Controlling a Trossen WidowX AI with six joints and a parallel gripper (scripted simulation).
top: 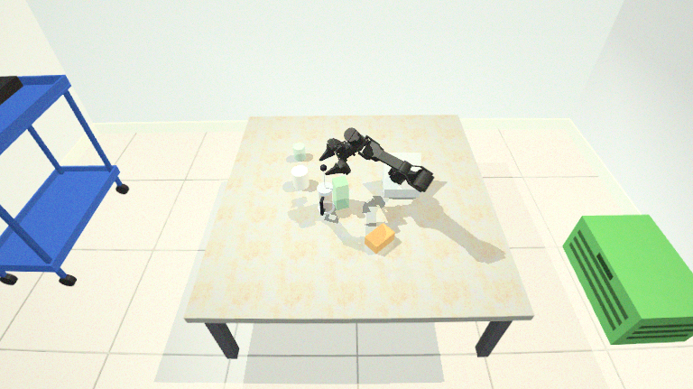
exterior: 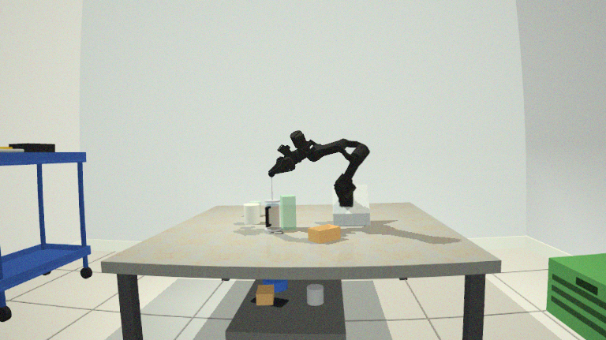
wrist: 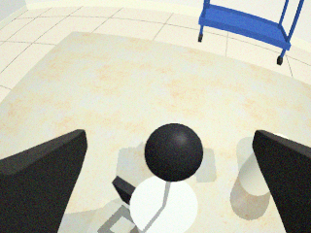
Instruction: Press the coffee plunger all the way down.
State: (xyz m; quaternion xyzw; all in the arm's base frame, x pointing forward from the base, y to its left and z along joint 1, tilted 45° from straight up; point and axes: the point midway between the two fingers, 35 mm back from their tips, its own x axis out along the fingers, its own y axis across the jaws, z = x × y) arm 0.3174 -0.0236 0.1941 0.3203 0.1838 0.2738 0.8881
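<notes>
Right now the coffee press is 130 mm below my gripper tip and 10 mm to the left of it. From my gripper tip the other things lie so: pale green box: 180 mm below, 70 mm behind, 30 mm to the right.
</notes>
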